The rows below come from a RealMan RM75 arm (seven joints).
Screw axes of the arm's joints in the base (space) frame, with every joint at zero. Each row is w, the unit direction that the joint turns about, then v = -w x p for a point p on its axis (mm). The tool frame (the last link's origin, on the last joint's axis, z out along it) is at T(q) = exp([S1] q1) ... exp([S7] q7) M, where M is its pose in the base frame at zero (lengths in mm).
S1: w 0 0 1 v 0.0 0.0 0.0
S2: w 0 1 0 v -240.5 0.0 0.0
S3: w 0 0 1 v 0.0 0.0 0.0
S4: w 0 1 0 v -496.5 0.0 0.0
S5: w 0 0 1 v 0.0 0.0 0.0
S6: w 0 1 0 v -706.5 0.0 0.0
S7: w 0 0 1 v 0.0 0.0 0.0
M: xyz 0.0 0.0 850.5 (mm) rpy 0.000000 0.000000 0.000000 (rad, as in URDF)
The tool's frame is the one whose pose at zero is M.
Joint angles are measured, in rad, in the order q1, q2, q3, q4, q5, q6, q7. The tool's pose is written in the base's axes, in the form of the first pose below.
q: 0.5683 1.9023 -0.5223 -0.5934 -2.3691 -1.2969 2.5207
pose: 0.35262, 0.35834, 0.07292; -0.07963, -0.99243, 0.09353; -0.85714, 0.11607, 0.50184; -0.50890, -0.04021, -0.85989
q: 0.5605 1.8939 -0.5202 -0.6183 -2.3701 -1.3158 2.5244
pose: 0.35363, 0.35750, 0.08182; -0.07045, -0.99253, 0.09958; -0.85425, 0.11158, 0.50775; -0.51507, -0.04929, -0.85573
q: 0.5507 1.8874 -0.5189 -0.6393 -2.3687 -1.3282 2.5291
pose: 0.35551, 0.35596, 0.08925; -0.06702, -0.99202, 0.10679; -0.84968, 0.11285, 0.51508; -0.52303, -0.05622, -0.85046
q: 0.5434 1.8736 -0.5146 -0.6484 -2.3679 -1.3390 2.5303
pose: 0.35837, 0.35454, 0.09790; -0.06472, -0.99125, 0.11501; -0.84518, 0.11573, 0.52181; -0.53055, -0.06343, -0.84528
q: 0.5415 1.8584 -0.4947 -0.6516 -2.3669 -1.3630 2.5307
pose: 0.35907, 0.35338, 0.10675; -0.06983, -0.99180, 0.10706; -0.84085, 0.11627, 0.52863; -0.53674, -0.05310, -0.84207
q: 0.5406 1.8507 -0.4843 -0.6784 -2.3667 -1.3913 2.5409
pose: 0.35637, 0.35375, 0.11594; -0.06471, -0.99271, 0.10168; -0.83761, 0.10942, 0.53521; -0.54243, -0.05054, -0.83858
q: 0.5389 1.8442 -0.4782 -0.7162 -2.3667 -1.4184 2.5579
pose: 0.35298, 0.35455, 0.12656; -0.05686, -0.99314, 0.10213; -0.83251, 0.10363, 0.54423; -0.55108, -0.05408, -0.83270
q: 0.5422 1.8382 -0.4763 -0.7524 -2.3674 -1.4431 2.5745
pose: 0.34782, 0.35675, 0.13606; -0.04344, -0.99379, 0.10249; -0.82953, 0.09305, 0.55065; -0.55677, -0.06109, -0.82842
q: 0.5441 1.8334 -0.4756 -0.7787 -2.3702 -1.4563 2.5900
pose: 0.34479, 0.35828, 0.14327; -0.03640, -0.99346, 0.10826; -0.82569, 0.09092, 0.55675; -0.56295, -0.06913, -0.82360
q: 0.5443 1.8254 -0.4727 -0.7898 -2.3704 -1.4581 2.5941
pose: 0.34447, 0.35935, 0.14980; -0.02957, -0.99283, 0.11579; -0.81914, 0.09045, 0.56642; -0.57283, -0.07810, -0.81594
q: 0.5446 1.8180 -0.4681 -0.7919 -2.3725 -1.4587 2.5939
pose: 0.34515, 0.35968, 0.15429; -0.02609, -0.99223, 0.12163; -0.81501, 0.09157, 0.57216; -0.57885, -0.08420, -0.81107
